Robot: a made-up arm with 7 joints. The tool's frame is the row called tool.
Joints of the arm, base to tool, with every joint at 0 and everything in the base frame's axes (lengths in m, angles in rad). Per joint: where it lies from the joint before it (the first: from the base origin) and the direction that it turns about. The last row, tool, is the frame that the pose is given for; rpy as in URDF.
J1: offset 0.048 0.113 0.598 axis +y
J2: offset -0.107 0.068 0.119 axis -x
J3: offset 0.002 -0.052 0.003 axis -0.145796 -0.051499 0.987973
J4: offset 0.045 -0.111 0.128 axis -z
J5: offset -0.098 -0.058 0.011 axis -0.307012 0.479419 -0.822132
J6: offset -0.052 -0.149 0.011 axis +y
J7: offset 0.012 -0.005 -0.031 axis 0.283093 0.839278 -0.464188
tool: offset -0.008 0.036 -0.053 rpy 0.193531 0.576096 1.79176
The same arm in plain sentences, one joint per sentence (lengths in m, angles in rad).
The arm has seven revolute joints in a row. What follows holds with every joint at zero, and every direction is one of the base frame's. The first joint sits 0.0480 m along +x and 0.1130 m along +y and 0.5980 m along +z from the base frame's origin and turns about +y. The second joint sits 0.1070 m along -x and 0.0680 m along +y and 0.1190 m along +z from the first joint and turns about -x. The third joint sits 0.0020 m along +x and 0.0520 m along -y and 0.0030 m along +z from the second joint and turns about the direction (-0.145796, -0.051499, 0.987973). The fourth joint sits 0.0450 m along +x and 0.1110 m along -y and 0.1280 m along +z from the third joint and turns about -z. The fifth joint sits 0.0980 m along -x and 0.0580 m along -y and 0.0110 m along +z from the fourth joint and turns about the direction (-0.307012, 0.479419, -0.822132). The sixth joint sits 0.0520 m along -x and 0.1490 m along -y and 0.0110 m along +z from the fifth joint and turns about +y. The seventh joint sits 0.0120 m along +x and 0.0050 m along -y and 0.0310 m along -z from the sixth joint and turns about the direction (0.283093, 0.839278, -0.464188). The tool frame, which is the frame that the pose is given for, sits 0.0080 m along -x and 0.0360 m along +y and 0.0530 m along -z from the seventh joint; its axes are the base frame's turned by roll 0.1935, pitch 0.5761 and yaw 1.7918 rad (as in URDF: about the fixed x, then y, then z).
